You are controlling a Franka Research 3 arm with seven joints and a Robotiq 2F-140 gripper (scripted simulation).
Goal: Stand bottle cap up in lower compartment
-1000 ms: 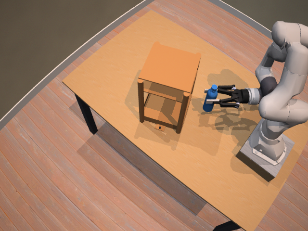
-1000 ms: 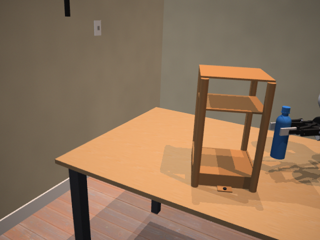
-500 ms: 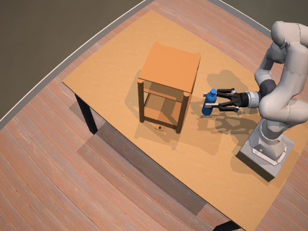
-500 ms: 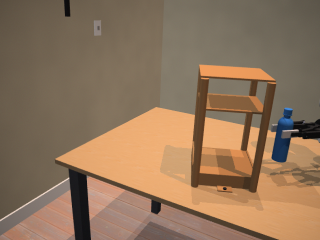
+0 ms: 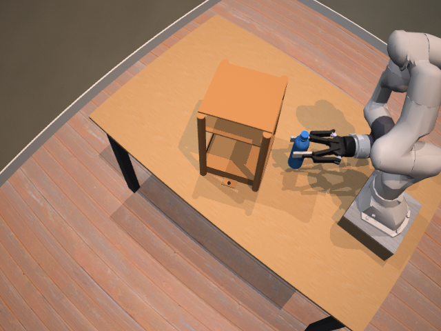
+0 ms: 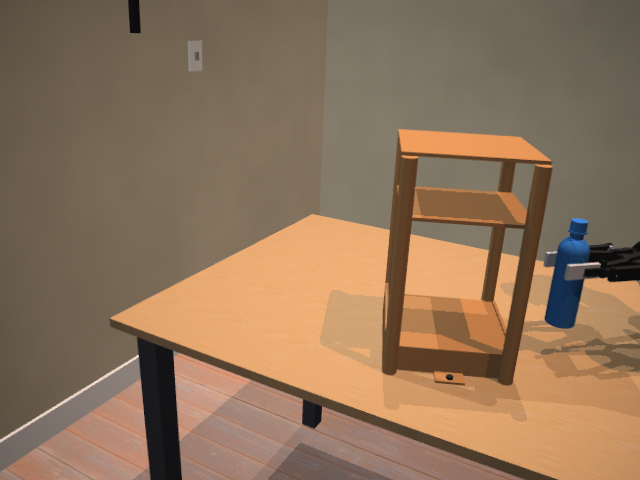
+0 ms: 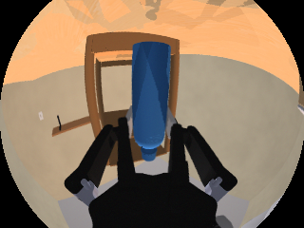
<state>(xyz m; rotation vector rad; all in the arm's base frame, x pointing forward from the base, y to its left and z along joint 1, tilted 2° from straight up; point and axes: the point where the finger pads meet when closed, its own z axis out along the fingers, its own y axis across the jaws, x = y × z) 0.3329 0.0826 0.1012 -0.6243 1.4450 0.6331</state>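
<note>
Right now the shelving unit is 19 cm ahead of my hand, 10 cm to the left of it and 1 cm above it.
</note>
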